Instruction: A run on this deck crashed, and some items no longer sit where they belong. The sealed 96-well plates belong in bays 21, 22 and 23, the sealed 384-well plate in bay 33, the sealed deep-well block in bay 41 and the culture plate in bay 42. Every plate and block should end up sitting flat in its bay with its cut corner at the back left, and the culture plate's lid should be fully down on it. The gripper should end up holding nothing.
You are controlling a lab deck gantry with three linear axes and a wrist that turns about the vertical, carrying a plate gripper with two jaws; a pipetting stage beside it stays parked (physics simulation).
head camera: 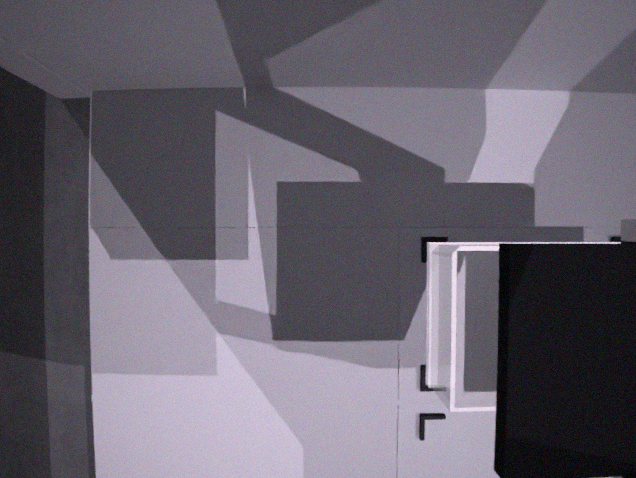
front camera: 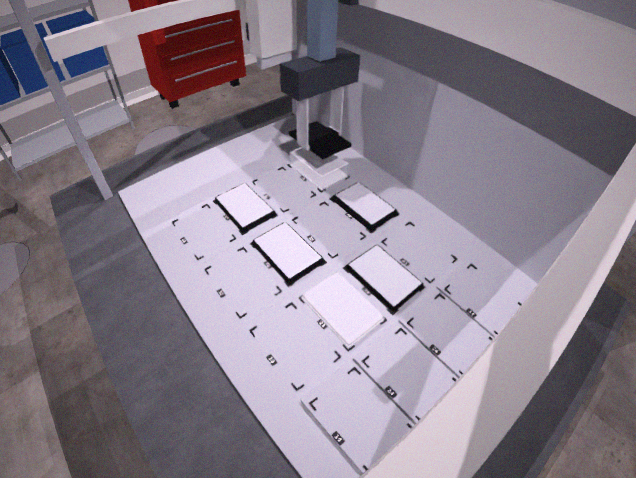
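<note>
My gripper is shut on a flat black plate-sized piece, which looks like a lid. This black lid is level above the tall white block at bay 41, with a gap between them, and hides much of the block in the head view. White-topped plates with black skirts sit in bay 21, bay 22, bay 33 and bay 42. A pale plate without a black skirt sits in bay 23. Well types and cut corners are too small to tell.
The deck carries black corner marks and bay labels. A high pale wall runs along the right of the front view. A grey wall stands behind the deck. A red drawer cabinet stands beyond it.
</note>
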